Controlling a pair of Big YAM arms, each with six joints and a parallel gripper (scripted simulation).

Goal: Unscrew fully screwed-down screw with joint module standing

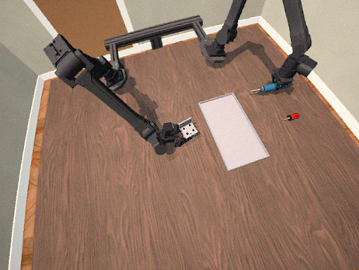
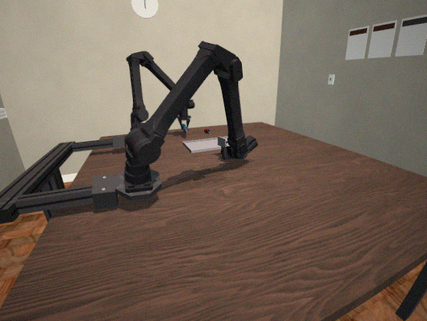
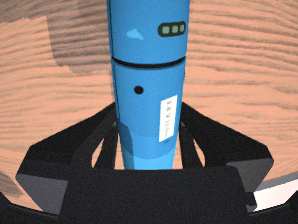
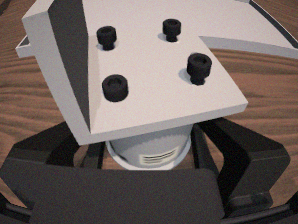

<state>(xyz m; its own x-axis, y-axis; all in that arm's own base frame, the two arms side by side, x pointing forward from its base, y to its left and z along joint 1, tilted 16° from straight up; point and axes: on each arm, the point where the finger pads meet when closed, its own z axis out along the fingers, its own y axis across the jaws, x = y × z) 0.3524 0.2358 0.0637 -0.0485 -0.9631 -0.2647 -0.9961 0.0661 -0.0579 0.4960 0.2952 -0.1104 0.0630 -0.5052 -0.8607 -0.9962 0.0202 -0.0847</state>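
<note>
The joint module body is 10 mm above my right hand. Also, from my right hand: bracket 50 mm above; flat tray 230 mm to the left, 30 mm ahead, 20 mm below; small red-handled screwdriver 570 mm to the left, 70 mm ahead, 10 mm below.
</note>
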